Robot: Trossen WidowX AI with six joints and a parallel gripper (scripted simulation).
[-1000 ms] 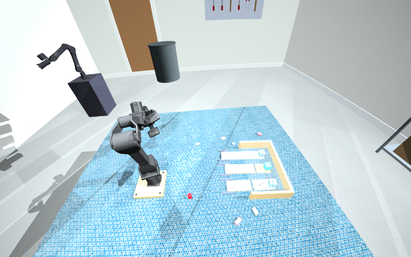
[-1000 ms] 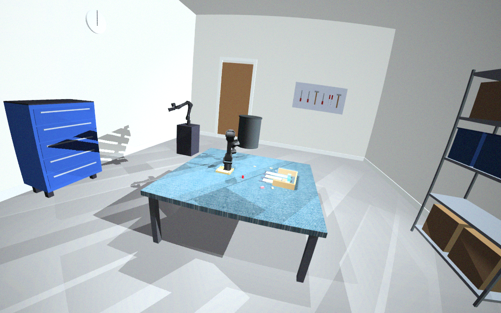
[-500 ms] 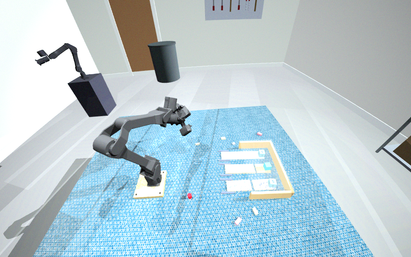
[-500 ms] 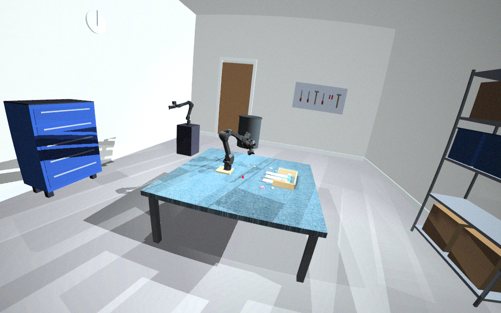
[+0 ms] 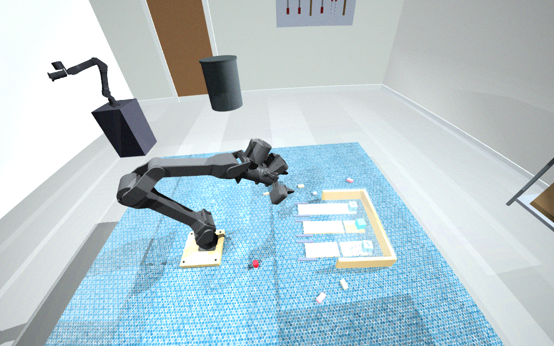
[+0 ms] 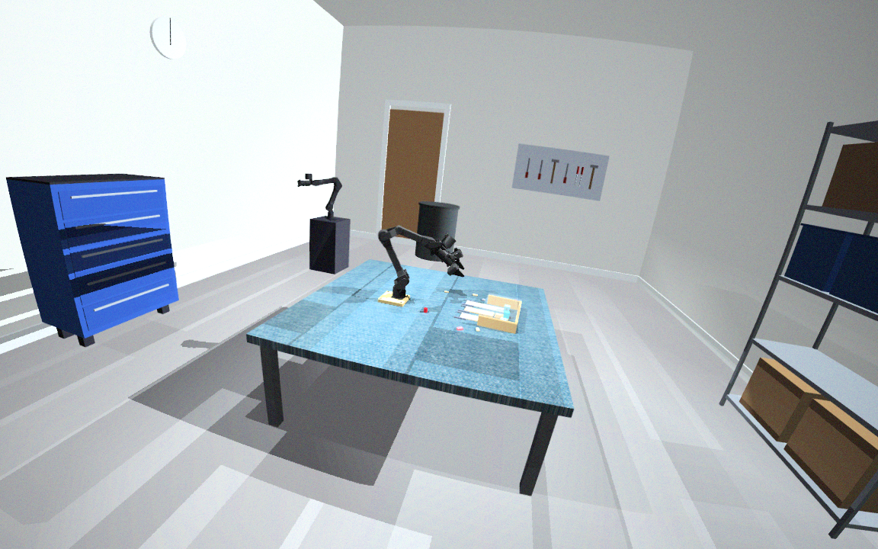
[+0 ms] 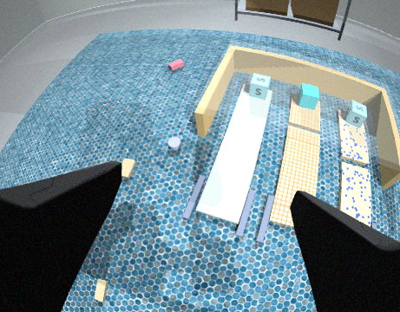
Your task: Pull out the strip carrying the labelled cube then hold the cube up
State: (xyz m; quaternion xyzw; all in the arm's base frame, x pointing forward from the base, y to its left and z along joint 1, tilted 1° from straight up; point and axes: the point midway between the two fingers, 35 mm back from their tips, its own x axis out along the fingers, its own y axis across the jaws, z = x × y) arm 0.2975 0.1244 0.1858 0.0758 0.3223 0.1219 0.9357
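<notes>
My gripper tip is 180 mm above the tan strip, 120 mm short of it and 90 mm to the left of it. From my gripper tip the other things lie so: red piece: 220 mm to the right, 170 mm below, 140 mm behind.
</notes>
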